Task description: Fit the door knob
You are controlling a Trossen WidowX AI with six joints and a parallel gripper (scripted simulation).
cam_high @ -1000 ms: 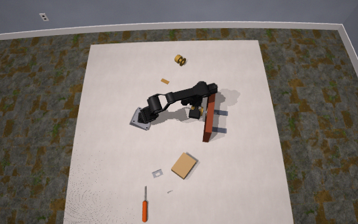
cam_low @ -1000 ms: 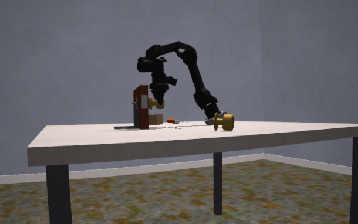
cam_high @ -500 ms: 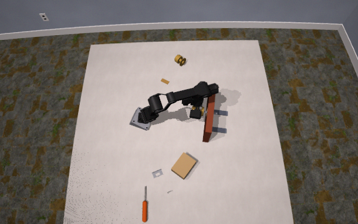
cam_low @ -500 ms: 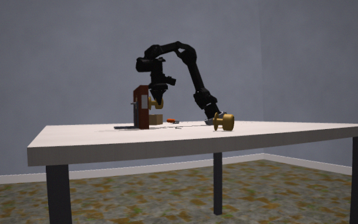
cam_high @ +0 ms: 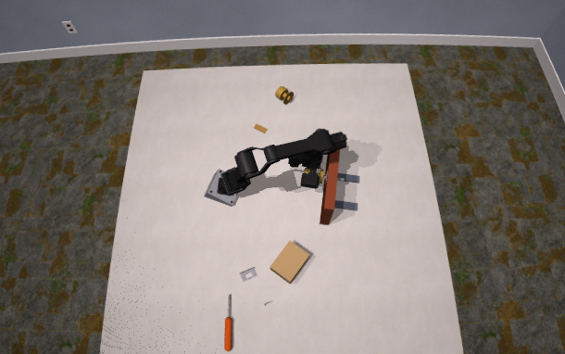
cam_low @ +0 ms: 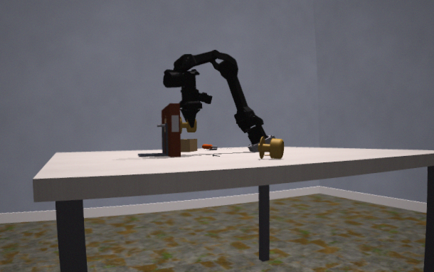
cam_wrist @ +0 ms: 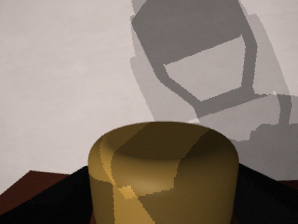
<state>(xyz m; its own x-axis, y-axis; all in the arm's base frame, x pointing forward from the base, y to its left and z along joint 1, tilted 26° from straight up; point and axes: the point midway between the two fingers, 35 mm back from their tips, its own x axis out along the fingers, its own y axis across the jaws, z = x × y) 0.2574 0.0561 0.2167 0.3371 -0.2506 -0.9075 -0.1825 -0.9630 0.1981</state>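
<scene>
The grey latch socket lies 80 mm ahead of my hand, 30 mm below it and 20 mm to the right of it. Round my hand: red-brown wooden door slab 80 mm ahead, 40 mm below, 20 mm to the right; then grey latch plate 130 mm to the left, 100 mm ahead, 30 mm below; then tan cardboard box 320 mm to the right, 110 mm below, 80 mm behind.
</scene>
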